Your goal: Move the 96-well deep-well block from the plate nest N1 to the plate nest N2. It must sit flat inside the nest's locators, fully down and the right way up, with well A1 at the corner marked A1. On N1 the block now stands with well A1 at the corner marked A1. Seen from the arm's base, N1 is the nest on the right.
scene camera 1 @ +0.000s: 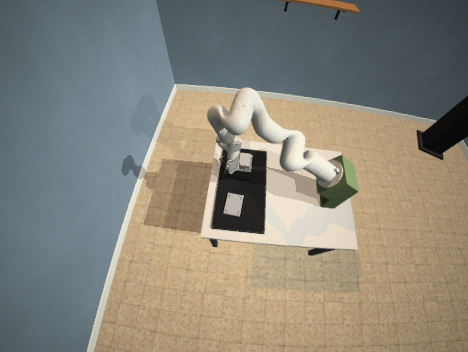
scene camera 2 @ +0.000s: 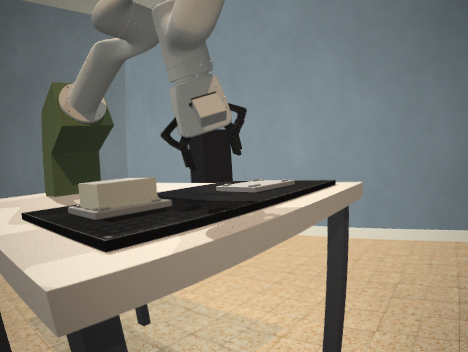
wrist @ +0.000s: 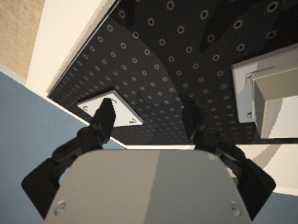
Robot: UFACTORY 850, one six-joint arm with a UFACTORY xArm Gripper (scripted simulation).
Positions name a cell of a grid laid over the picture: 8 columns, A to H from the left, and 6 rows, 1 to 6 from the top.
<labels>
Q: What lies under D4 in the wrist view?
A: A plate nest N2.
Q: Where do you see a plate nest N1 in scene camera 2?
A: At C4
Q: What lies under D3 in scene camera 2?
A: The gripper.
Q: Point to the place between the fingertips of the gripper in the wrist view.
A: D3
</labels>
